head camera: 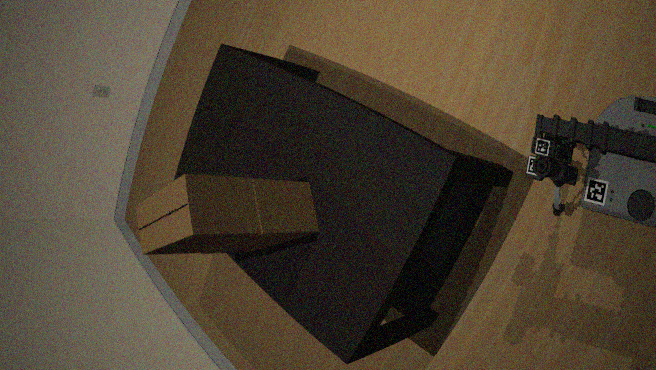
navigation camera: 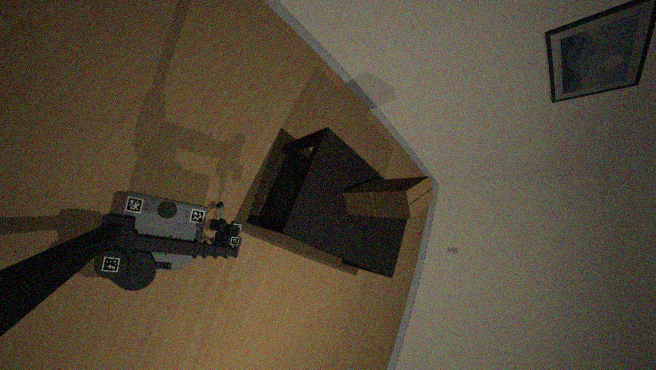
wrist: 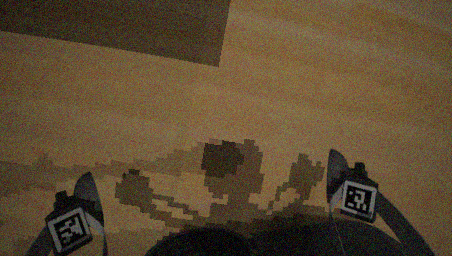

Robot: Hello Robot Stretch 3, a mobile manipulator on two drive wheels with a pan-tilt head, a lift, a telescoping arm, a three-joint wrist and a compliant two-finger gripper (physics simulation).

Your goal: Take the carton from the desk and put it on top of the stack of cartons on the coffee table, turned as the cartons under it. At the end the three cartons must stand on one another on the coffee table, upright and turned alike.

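Seen in the pictures: robot's base, origin of its link: (head camera: 639, 203) (navigation camera: 167, 209).
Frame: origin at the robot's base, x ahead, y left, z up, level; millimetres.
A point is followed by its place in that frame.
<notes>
A low dark table (head camera: 325, 135) @[x 15, y -768, z 450 mm] (navigation camera: 320, 195) @[x 192, y -591, z 450 mm], which looks like the coffee table, stands by the wall. A tall brown carton block (head camera: 225, 207) @[x 187, y -758, z 717 mm] (navigation camera: 390, 204) @[x 183, y -760, z 723 mm] stands upright near its wall-side edge. A pale line crosses its long face; whether this is the joint between two stacked cartons is hard to tell. A dark seam runs across its top. My gripper (head camera: 565, 179) @[x -22, y -242, z 66 mm] (navigation camera: 214, 224) @[x -22, y -242, z 66 mm] (wrist: 215, 180) @[x -22, y -242, z 66 mm] is open, fingers wide apart over the floor, beside the table's near corner and apart from the block. The desk and its carton do not show.
My base (head camera: 612, 172) @[x -56, y -95, z 160 mm] (navigation camera: 175, 225) @[x -57, y -46, z 160 mm] is on the wooden floor (head camera: 425, 50) @[x -333, y -802, z 0 mm] (navigation camera: 300, 310) @[x -566, y -915, z 0 mm] (wrist: 325, 100). The wall (head camera: 50, 175) @[x 517, y -2780, z 644 mm] (navigation camera: 525, 200) @[x 571, y -2795, z 1122 mm] runs behind the table and carries a framed picture (navigation camera: 600, 55) @[x 1160, y -1500, z 1634 mm]. Shadows of the table and arm lie on the floor.
</notes>
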